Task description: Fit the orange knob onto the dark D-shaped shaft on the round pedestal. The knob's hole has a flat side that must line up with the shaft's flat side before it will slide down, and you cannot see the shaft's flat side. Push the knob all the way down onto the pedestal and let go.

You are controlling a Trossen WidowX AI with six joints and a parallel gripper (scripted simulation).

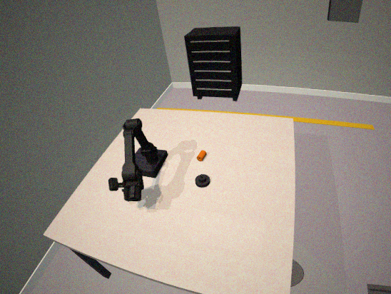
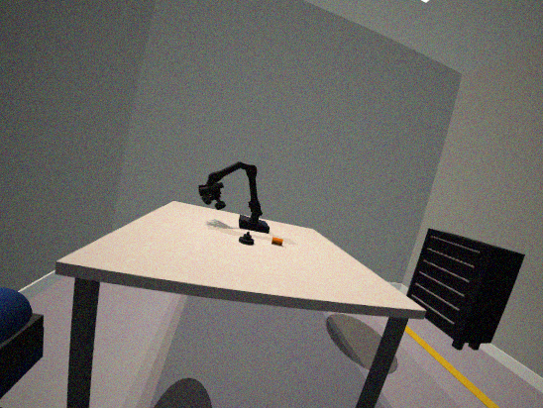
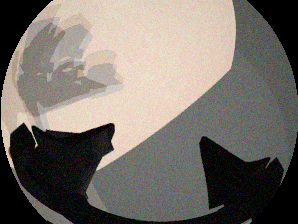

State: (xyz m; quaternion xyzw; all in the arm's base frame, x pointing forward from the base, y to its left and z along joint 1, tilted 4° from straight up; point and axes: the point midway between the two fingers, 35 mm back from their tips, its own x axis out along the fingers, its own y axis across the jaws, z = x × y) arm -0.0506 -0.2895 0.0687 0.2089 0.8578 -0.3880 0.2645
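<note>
My gripper tip is now 37 cm short of the orange knob, 38 cm to the right of it and 10 cm above it. The rest, counted from my gripper tip: round pedestal (40 cm ahead, 18 cm to the left, 9 cm below).
</note>
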